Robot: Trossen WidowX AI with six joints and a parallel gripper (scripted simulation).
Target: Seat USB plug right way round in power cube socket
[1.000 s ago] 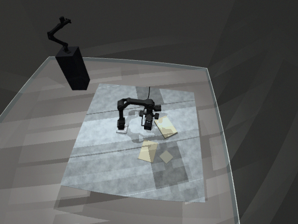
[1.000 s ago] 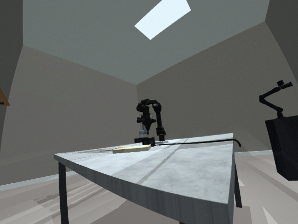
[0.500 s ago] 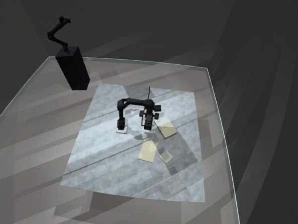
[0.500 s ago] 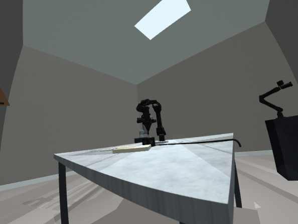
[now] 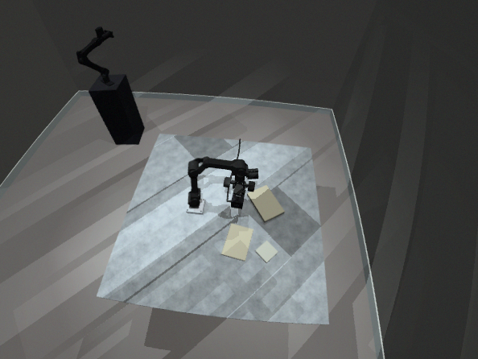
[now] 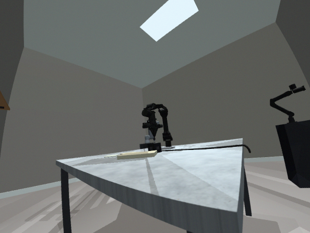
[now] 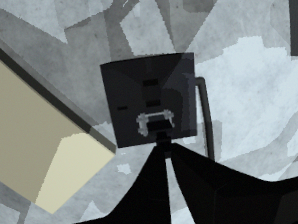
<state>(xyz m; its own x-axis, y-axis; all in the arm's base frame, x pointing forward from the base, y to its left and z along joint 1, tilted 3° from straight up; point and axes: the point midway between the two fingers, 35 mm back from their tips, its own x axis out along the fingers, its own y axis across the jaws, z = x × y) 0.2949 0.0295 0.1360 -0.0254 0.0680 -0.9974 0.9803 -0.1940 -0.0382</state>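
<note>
Now: the USB plug 20 mm below my gripper tip. Round my gripper tip: thick tan pad (190 mm ahead, 120 mm below, 20 mm to the right).
</note>
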